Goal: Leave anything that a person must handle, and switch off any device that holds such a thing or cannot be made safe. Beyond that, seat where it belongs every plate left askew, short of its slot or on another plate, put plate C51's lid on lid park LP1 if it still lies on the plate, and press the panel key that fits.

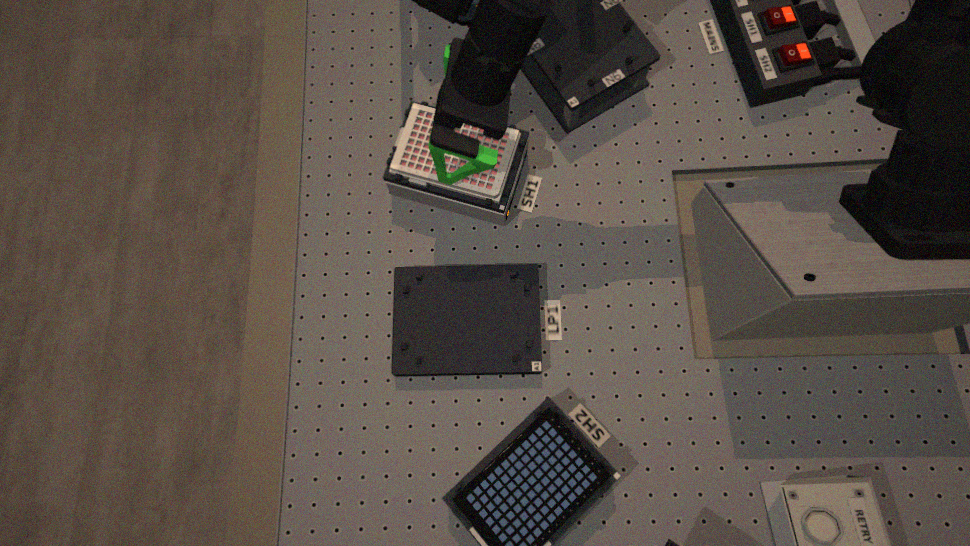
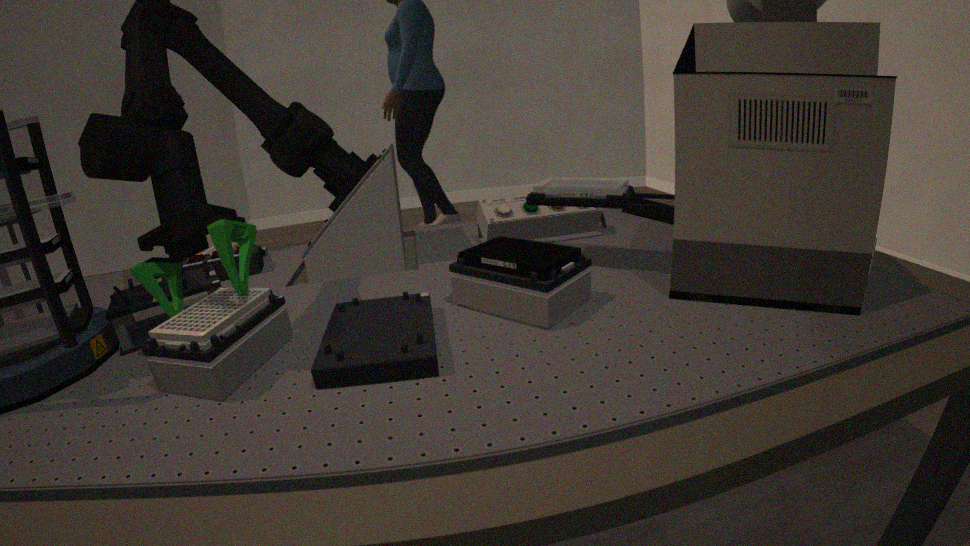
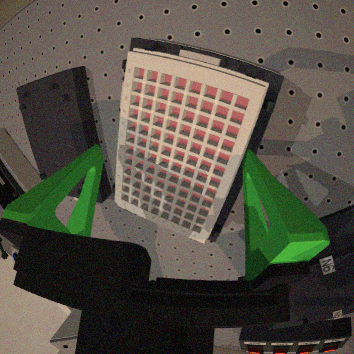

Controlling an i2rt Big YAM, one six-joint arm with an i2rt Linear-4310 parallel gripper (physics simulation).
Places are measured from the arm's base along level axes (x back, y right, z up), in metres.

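Pixels of known places: gripper, fingertip midpoint: (image 1: 449, 148) (image 2: 209, 309) (image 3: 169, 152); arm's base, origin of the base link: (image 1: 915, 225) (image 2: 356, 184).
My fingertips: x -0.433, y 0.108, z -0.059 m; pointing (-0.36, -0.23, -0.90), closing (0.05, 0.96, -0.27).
Observation:
Ahead of a thing's pixels: the offset from my fingertips to its top centre. "pt": to the spot under its first point.
A white plate with pink wells @[dy +0.000, dx +0.005, dz -0.001 m] (image 1: 410, 135) (image 2: 217, 313) (image 3: 180, 135) lies on shaker SH1 @[pt dy -0.050, dx -0.001, dz -0.021 m] (image 1: 448, 198) (image 2: 196, 376); I cannot tell if it is fully seated. A small orange light shows at SH1's corner. My gripper (image 2: 209, 304) (image 3: 169, 152) is open, its green fingers on either side of the plate, nothing between them gripped. A black plate with blue wells @[dy -0.351, dx +0.093, dz -0.001 m] (image 1: 532, 478) (image 2: 519, 252) lies on shaker SH2 @[pt dy -0.335, dx +0.038, dz -0.040 m] (image 2: 515, 298). Lid park LP1 @[dy -0.181, dx +0.021, dz -0.037 m] (image 1: 468, 318) (image 2: 380, 335) (image 3: 55, 120) holds no lid. The panel @[dy -0.443, dx +0.384, dz +0.014 m] (image 2: 543, 223) has white, green and yellow keys; the RETRY key @[dy -0.372, dx +0.352, dz +0.004 m] (image 1: 821, 525) shows in part.
Dark nest N6 @[dy +0.156, dx +0.142, dz +0.006 m] (image 1: 590, 94) stands beside SH1. The mains strip (image 1: 760, 91) (image 3: 295, 334) has lit SH1 @[dy +0.177, dx +0.376, dz -0.017 m] (image 1: 778, 16) and SH2 @[dy +0.129, dx +0.388, dz -0.017 m] (image 1: 794, 52) switches. A rack tower @[pt dy +0.214, dx +0.008, dz +0.066 m] (image 2: 50, 271) stands left, a tall pale device @[pt dy -0.634, dx -0.014, dz +0.075 m] (image 2: 773, 189) right. A person (image 2: 414, 54) is behind the table.

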